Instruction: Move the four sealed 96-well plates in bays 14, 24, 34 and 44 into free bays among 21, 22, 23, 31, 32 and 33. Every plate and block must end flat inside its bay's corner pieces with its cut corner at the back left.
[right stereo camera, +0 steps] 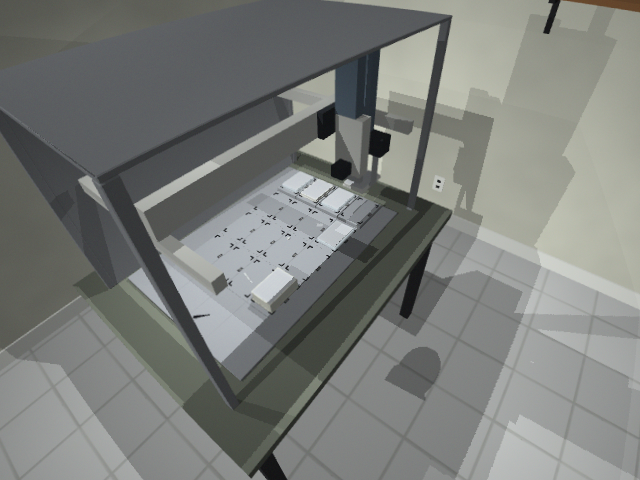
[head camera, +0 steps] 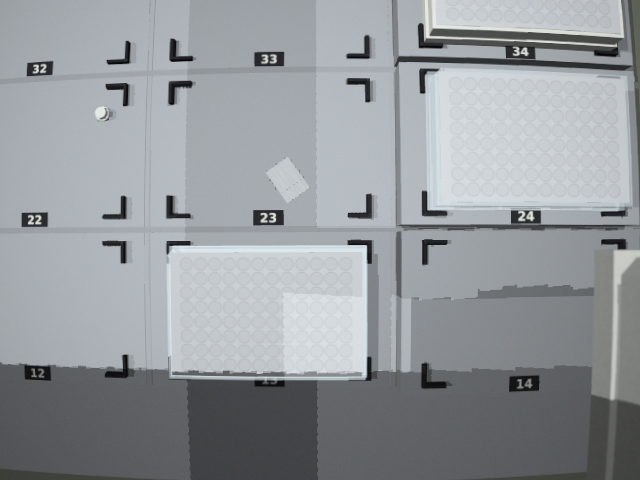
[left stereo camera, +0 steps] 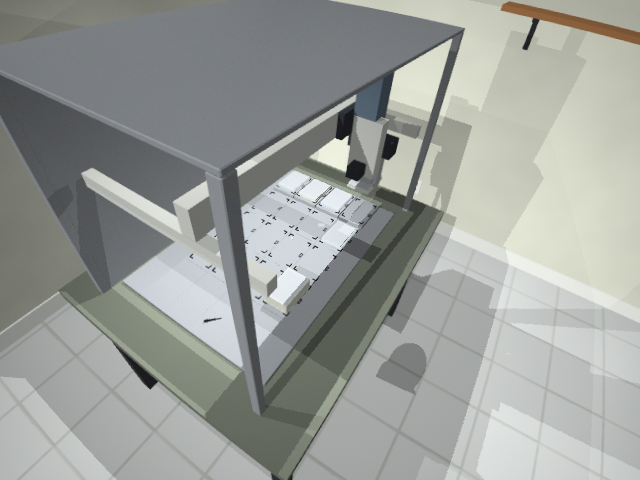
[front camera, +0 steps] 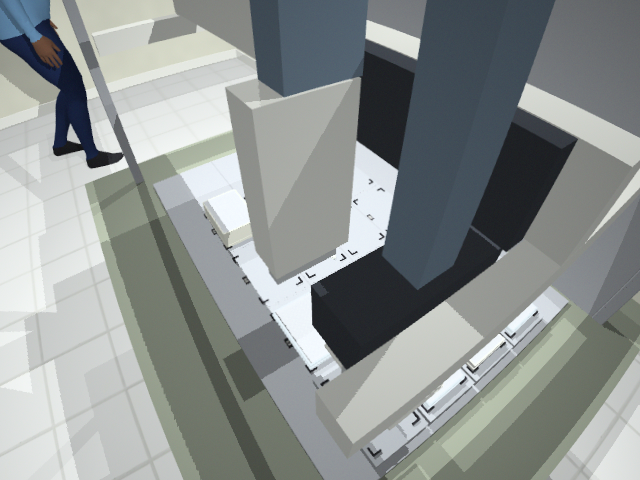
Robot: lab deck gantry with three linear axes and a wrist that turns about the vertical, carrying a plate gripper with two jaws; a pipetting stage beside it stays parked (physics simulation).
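Where they show: robot's base at its link origin: (right stereo camera: 271,313) (left stereo camera: 286,315) (front camera: 205,215).
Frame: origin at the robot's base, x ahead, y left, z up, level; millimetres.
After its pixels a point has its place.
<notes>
My gripper (left stereo camera: 361,184) {x 556, y 43, z 160 mm} (right stereo camera: 360,184) {x 556, y 43, z 160 mm} hangs high beside bay 14, mostly hidden behind the beige column; a small pale part of what looks like a sealed plate shows under it. Its jaws are hidden in the front view. Bay 14 (head camera: 524,383) {x 556, y -3, z 15 mm} has no plate between its corner pieces. A pale blue sealed plate (head camera: 535,139) {x 555, y 149, z 29 mm} (left stereo camera: 336,198) {x 554, y 151, z 29 mm} (right stereo camera: 338,198) {x 555, y 146, z 29 mm} lies in bay 24. A cream-rimmed plate (head camera: 524,36) {x 554, y 216, z 24 mm} (left stereo camera: 314,189) {x 551, y 256, z 29 mm} (right stereo camera: 317,189) {x 553, y 254, z 29 mm} lies in bay 34. Another plate (left stereo camera: 293,180) {x 551, y 365, z 29 mm} (right stereo camera: 297,181) {x 549, y 362, z 29 mm} lies in bay 44. Bays 22, 23, 32 and 33 hold no plate.
A pale plate (head camera: 268,315) {x 394, y 43, z 14 mm} (left stereo camera: 339,234) {x 387, y 40, z 15 mm} lies in bay 13. A tall cream block (front camera: 230,217) {x 87, y 35, z 42 mm} (right stereo camera: 273,289) {x 51, y 34, z 42 mm} stands at the front left. A small ribbed piece (head camera: 287,179) {x 405, y 129, z 1 mm} lies in bay 23, a white cap (head camera: 102,113) {x 279, y 175, z 4 mm} in bay 22. The beige column (front camera: 305,180) {x 453, y 6, z 387 mm} hangs beside my gripper.
</notes>
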